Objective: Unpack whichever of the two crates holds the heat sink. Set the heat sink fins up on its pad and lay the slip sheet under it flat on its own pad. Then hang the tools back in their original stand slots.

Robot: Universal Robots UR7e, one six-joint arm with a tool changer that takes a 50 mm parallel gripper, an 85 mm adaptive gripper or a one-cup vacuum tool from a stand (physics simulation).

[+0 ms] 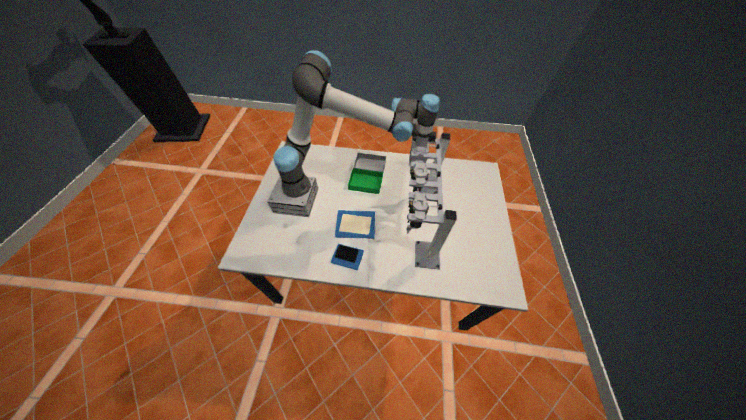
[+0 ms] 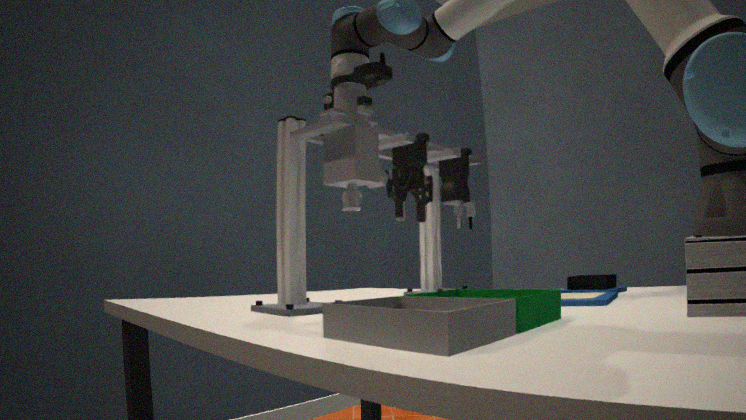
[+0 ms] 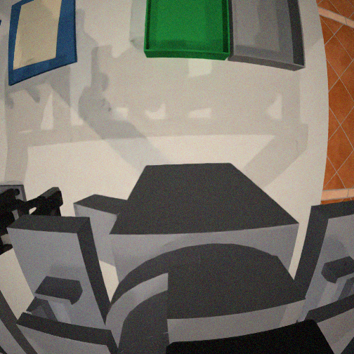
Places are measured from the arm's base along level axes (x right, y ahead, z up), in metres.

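Pixels of known places: hand, its tool point: (image 2: 350,110); arm's base, origin of its link: (image 1: 296,186) (image 2: 744,234).
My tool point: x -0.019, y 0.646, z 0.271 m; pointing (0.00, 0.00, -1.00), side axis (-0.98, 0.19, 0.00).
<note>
For each thing: its top centre in the pictures, then the offset to it from my tool point. "spot": a spot on its surface instead.
- vacuum tool, a spot on its surface: (image 2: 351,206) spot: dy -0.008, dx -0.013, dz -0.185 m
- black heat sink, centre of its top: (image 2: 591,275) (image 1: 346,252) dy -0.387, dx +0.395, dz -0.336 m
- small blue pad, a spot on its surface: (image 1: 345,264) spot: dy -0.396, dx +0.445, dz -0.366 m
- cream slip sheet, centre of its top: (image 2: 561,295) (image 1: 355,223) dy -0.338, dx +0.219, dz -0.364 m
- larger blue pad, a spot on its surface: (image 1: 339,232) spot: dy -0.424, dx +0.265, dz -0.366 m
- green crate, centre of its top: (image 2: 453,297) (image 1: 367,170) dy -0.247, dx -0.141, dz -0.333 m
- post, a spot on its surface: (image 2: 430,240) spot: dy +0.024, dx +0.402, dz -0.233 m
My vacuum tool (image 2: 351,206) is on the arm at the end slot of the tool stand (image 1: 443,234) (image 2: 291,208), its body between the slot's arms. Its cup points down with no object on it. The black heat sink (image 1: 347,253) (image 2: 591,282) sits on the small blue pad (image 1: 345,264); its fins are too small to make out. The cream slip sheet (image 1: 355,224) (image 2: 580,295) (image 3: 37,35) lies flat on the larger blue pad (image 1: 339,232) (image 3: 68,37). The green crate (image 1: 364,188) (image 2: 540,311) (image 3: 187,54) and grey crate (image 1: 371,156) (image 2: 388,324) (image 3: 297,37) show no contents.
The adaptive gripper (image 2: 409,169) hangs in the middle of the stand. The 50 mm gripper (image 2: 454,180) hangs beyond it, near the other post (image 2: 430,240). The crates stand side by side. The arm's base (image 1: 292,198) is across the table from the stand.
</note>
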